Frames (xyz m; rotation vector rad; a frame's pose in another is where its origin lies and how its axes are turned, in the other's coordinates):
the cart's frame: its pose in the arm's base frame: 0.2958 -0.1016 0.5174 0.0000 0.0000 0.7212
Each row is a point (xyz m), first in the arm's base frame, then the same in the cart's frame.
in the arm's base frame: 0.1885 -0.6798 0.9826
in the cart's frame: -0.4624 -0.3634 0.4652
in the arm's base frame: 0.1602 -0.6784 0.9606
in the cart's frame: -0.4827 -0.3437 0.4432
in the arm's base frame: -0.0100 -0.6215 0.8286
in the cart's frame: -0.5729 -0.1885 0.3112
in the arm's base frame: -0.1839 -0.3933 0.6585
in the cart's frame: -0.5529 0.0977 0.1411
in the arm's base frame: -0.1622 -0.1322 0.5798
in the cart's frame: -0.3642 0.2794 0.0624
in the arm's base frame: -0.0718 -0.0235 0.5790
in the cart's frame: -0.2245 0.3014 0.0616
